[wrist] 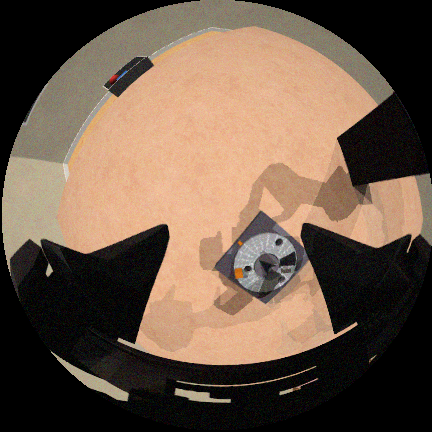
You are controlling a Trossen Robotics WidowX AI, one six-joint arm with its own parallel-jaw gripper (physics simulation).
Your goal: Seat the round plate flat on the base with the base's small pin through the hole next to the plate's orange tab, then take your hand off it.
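The round grey plate lies on the dark square base, right of centre in the wrist view. Its orange tab is at the plate's lower left, with a dark hole beside it. A second dark hole is at the plate's upper right. A small orange mark shows on the base, apart from the tab. I cannot tell where the small pin is or whether the plate is fully flat. My gripper is open and empty above the table; its right finger appears close to the base's right corner.
The tan table top spreads around the base, with arm shadows across it. A black box with red and blue parts is at the table's upper left edge. A large black block-like shape reaches in from the right.
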